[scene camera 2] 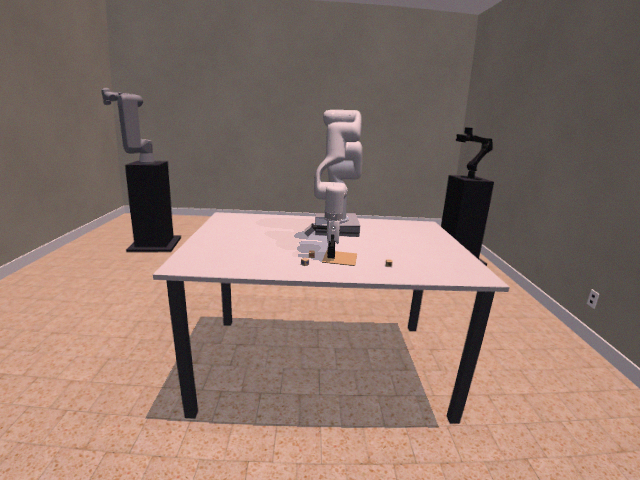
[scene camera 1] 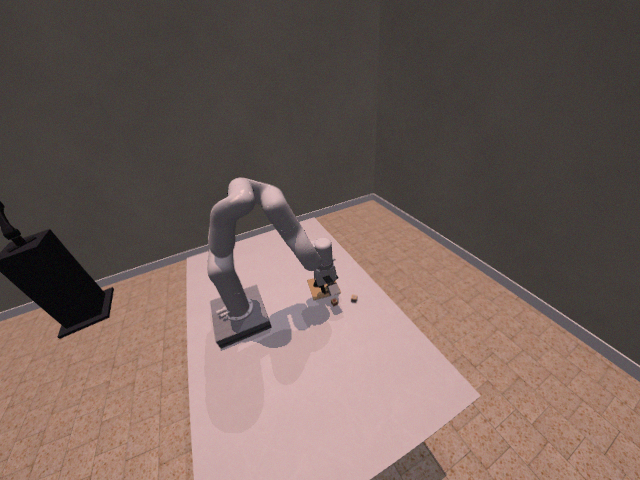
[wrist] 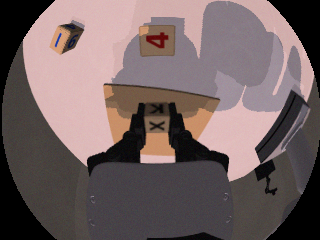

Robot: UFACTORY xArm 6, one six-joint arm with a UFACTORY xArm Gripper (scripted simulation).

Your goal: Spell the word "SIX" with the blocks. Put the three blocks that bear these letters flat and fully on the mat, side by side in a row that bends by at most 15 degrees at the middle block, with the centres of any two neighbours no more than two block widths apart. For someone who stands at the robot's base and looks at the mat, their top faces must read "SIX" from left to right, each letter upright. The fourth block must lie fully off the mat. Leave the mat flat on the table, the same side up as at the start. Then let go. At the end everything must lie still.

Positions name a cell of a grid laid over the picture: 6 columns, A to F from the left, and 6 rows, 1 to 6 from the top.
In view: my gripper (wrist: C3) and a tan mat (wrist: C3).
